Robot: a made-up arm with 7 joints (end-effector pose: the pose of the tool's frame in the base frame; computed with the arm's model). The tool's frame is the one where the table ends.
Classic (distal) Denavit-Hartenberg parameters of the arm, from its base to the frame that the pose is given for. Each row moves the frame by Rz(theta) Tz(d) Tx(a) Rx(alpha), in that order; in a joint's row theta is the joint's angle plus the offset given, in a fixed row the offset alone. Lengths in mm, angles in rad.
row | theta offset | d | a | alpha
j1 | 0 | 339.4 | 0 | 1.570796
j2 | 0 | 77.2 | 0 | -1.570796
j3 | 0 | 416.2 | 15.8 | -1.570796
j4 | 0 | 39.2 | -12.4 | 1.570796
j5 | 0 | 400.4 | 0 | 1.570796
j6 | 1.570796 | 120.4 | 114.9 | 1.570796
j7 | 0 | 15.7 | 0 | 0
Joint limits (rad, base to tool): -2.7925..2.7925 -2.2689..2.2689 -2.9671..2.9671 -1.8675..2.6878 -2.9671..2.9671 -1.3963..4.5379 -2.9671..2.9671
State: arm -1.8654 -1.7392 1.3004 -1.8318 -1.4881 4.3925 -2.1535
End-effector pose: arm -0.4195 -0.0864 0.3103 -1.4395 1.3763 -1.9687
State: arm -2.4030 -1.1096 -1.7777 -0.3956 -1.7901 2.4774 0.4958
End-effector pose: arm -0.4373 -0.5317 0.4695 2.2413 0.9020 -1.5148
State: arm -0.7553 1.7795 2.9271 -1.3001 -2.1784 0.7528 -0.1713
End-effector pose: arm -0.6385 0.1359 0.6658 0.4723 0.4669 2.9928
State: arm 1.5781 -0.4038 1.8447 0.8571 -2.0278 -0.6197 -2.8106
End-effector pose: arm -0.1889 0.2447 1.1598 -1.5163 1.3732 0.2681
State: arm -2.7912 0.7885 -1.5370 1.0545 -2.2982 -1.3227 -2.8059
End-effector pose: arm 0.3640 0.5194 0.9167 0.0505 2.3930 -1.5265
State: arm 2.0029 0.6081 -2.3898 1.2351 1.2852 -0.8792 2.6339
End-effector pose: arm 0.6503 -0.2449 0.5368 -0.9180 1.7614 2.3566
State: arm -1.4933 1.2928 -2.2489 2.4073 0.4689 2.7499 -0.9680
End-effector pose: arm -0.2115 0.2356 0.1881 -1.0102 -2.2505 -0.3338
